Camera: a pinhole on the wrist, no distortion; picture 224 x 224 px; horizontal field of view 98.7 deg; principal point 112.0 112.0 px. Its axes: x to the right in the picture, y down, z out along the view. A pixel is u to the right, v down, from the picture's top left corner.
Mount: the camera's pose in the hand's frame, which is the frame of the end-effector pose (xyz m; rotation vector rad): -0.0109 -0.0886 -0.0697 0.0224 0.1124 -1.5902
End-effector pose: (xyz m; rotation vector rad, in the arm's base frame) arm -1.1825 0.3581 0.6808 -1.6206 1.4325 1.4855
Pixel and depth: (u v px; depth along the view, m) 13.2 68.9 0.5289
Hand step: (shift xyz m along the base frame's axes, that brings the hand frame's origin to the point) -0.5405 0.3994 0.1621
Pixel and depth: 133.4 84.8 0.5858
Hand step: 0.0687 0.5860 -0.0751
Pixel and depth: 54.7 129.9 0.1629
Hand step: -0.0368 0.0785 -0.0569
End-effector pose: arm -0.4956 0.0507 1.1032 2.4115 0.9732 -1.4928
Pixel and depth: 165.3 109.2 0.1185
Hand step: -0.1318 0.1053 0.0205
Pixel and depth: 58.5 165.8 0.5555
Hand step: -0.1703 -0.1921 -0.5628
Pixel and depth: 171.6 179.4 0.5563
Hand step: -0.4923 0.3716 -0.4521
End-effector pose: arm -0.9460 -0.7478 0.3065 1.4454 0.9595 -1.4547
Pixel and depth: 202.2 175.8 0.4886
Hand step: -0.6708 -0.1485 -0.3419
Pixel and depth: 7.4 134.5 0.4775
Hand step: 0.2122 -0.5551 -0.1054
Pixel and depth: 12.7 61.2 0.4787
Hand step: 0.1775 -0.5492 0.2584
